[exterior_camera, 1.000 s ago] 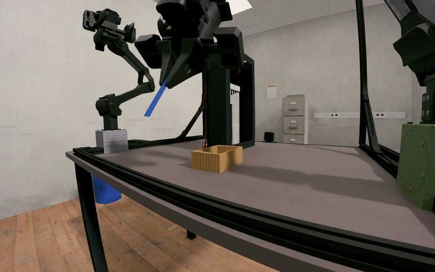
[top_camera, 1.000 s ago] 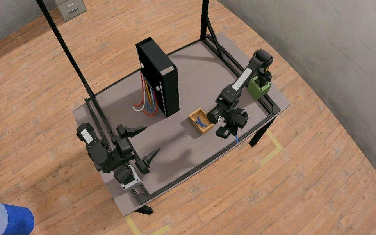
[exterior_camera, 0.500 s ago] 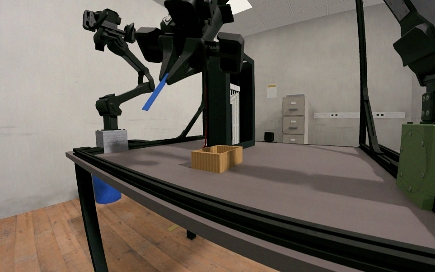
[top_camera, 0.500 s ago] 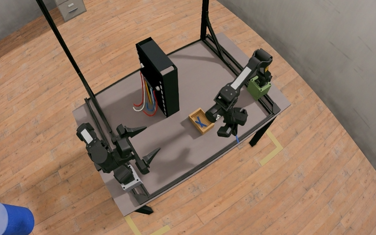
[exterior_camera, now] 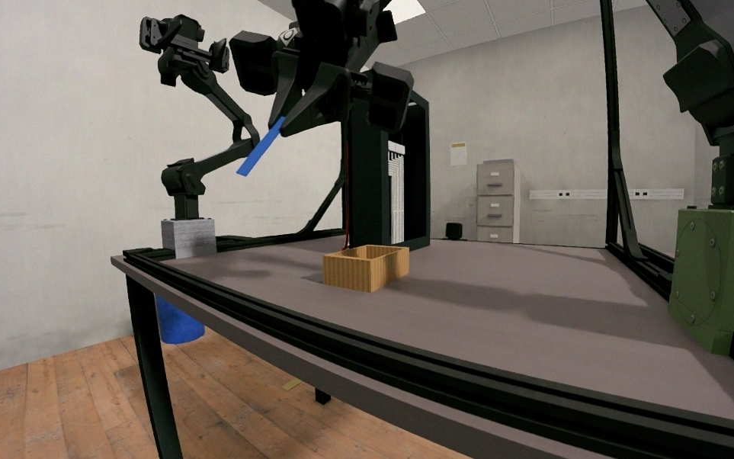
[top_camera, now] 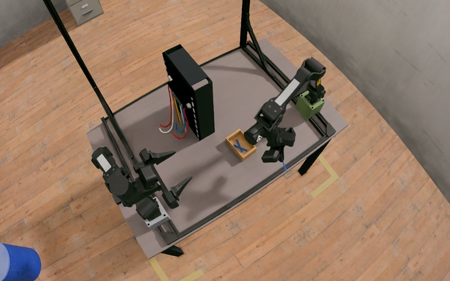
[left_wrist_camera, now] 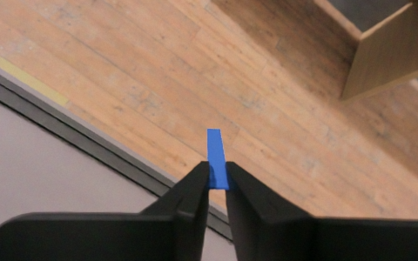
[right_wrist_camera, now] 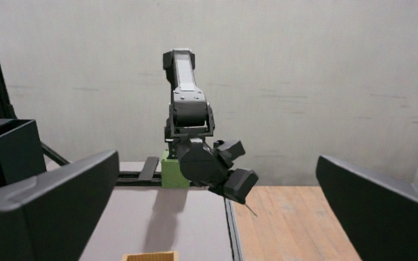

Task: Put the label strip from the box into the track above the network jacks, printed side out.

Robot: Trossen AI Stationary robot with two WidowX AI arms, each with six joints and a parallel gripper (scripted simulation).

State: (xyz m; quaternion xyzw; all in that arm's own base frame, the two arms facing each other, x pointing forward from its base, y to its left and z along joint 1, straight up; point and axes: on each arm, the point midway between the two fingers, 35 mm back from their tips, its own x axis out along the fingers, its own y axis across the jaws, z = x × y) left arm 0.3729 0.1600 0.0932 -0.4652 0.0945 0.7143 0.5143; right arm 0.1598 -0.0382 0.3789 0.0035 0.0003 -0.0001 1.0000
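Right now my left hand is 30 mm short of the label strip and 40 mm above it. Also, from my left hand: wooden box: 190 mm behind, 40 mm to the right, 190 mm below; black patch panel: 450 mm behind, 160 mm to the right.
Right now my right hand is 13 cm short of the label strip, 39 cm to the right of it and 30 cm above it. From my right hand the other things lie so: wooden box 9 cm behind, 35 cm to the left, 45 cm below; black patch panel 36 cm behind, 22 cm to the left, 27 cm below.
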